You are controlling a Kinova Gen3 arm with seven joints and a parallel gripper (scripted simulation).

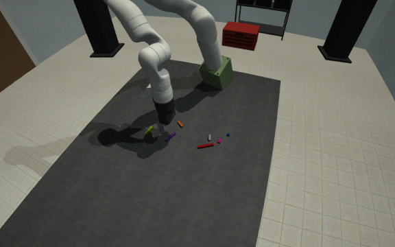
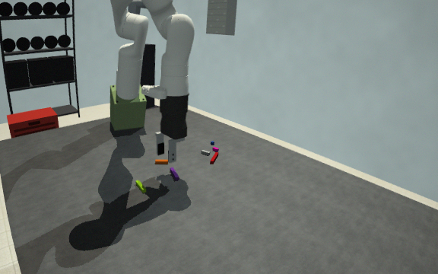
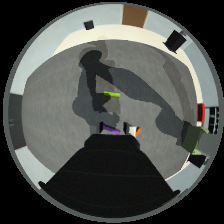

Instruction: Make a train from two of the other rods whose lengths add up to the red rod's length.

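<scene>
Right now my hand is 25 cm to the right of the magenta rod and 7 cm above it. The rest, counted from my hand: lime rod 9 cm to the right, 7 cm below, 1 cm behind; then purple rod 7 cm below, 2 cm to the left, 1 cm ahead; then orange rod 7 cm below, 7 cm behind, 5 cm to the left.
</scene>
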